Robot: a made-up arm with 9 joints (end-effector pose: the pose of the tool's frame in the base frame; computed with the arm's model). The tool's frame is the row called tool. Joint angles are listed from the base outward.
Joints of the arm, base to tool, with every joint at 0 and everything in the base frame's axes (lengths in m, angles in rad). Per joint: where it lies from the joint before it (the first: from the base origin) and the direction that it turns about. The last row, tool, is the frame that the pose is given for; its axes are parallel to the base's.
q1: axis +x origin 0 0 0.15
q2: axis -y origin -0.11 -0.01 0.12
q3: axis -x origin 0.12 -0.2 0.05
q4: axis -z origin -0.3 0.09 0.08
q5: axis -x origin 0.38 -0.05 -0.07
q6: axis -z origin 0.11 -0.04 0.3
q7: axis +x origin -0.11 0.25 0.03
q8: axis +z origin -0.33 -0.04 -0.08
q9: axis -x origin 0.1 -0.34 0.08
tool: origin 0.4 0 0.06
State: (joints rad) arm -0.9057 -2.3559 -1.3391 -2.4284 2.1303 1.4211 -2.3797 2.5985 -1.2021
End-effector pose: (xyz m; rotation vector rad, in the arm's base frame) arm 0.3155 0.0911 -0.2459 0.8141 1.2868 -1.8359
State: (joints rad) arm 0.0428 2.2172 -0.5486 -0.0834 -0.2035 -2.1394 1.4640 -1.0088 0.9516
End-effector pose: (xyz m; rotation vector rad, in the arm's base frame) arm -0.0408 -0.3232 0.8681 -1.8597 -1.2361 0.6661
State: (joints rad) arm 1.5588 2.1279 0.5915 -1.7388 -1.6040 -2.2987 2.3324 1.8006 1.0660
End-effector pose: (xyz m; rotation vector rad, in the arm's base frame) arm 0.2122 -0.7941 0.6541 -1.5739 0.4019 -1.9636
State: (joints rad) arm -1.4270 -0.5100 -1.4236 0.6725 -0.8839 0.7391 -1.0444 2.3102 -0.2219
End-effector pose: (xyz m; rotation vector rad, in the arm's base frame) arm 0.5088 0.0255 0.8377 0.8848 0.1824 0.6453
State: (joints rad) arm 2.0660 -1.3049 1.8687 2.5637 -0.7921 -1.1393 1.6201 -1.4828 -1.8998
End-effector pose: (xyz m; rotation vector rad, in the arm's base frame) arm -0.3472 0.1470 -0.8138 -2.0585 -0.2461 0.5195
